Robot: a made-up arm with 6 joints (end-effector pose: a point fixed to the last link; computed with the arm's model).
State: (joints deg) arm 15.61 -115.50 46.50 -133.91 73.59 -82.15
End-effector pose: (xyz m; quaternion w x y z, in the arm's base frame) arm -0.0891 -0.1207 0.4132 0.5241 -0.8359 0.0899 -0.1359
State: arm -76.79 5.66 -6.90 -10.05 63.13 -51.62
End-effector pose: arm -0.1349 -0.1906 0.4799 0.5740 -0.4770 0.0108 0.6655
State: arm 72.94 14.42 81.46 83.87 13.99 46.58
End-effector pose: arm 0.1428 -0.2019 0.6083 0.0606 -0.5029 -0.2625 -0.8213
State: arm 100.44 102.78 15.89 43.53 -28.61 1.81
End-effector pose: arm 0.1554 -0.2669 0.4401 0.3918 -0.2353 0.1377 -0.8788
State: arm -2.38 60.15 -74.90 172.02 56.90 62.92
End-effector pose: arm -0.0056 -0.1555 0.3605 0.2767 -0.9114 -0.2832 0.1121
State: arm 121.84 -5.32 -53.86 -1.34 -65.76 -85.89
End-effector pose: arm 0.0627 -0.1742 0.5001 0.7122 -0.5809 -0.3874 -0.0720
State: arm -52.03 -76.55 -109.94 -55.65 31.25 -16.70
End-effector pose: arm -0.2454 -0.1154 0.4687 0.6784 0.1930 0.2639 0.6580
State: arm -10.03 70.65 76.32 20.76 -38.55 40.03
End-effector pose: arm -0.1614 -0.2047 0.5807 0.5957 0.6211 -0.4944 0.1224
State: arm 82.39 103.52 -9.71 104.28 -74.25 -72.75
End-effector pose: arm 0.1348 -0.2092 0.5735 0.0002 0.3757 -0.4956 -0.7831
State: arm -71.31 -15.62 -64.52 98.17 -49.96 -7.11
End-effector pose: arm -0.1941 0.0495 0.4385 0.3745 0.0982 -0.9029 0.1866
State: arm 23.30 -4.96 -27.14 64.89 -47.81 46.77
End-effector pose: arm -0.0867 -0.2014 0.3074 0.1289 -0.4549 0.8781 -0.0732
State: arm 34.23 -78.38 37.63 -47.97 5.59 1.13
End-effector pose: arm 0.1619 -0.0819 0.3410 0.3121 0.3345 0.7750 -0.4360
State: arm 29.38 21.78 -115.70 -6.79 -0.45 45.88
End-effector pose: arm -0.1410 -0.1339 0.4038 0.1937 -0.3450 0.8653 0.3077
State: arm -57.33 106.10 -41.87 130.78 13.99 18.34
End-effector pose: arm -0.2199 -0.0422 0.4734 0.6232 -0.3444 -0.1595 0.6838
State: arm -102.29 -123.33 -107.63 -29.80 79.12 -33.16
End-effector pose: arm -0.1726 0.1214 0.5219 0.9068 0.3736 -0.0250 0.1937
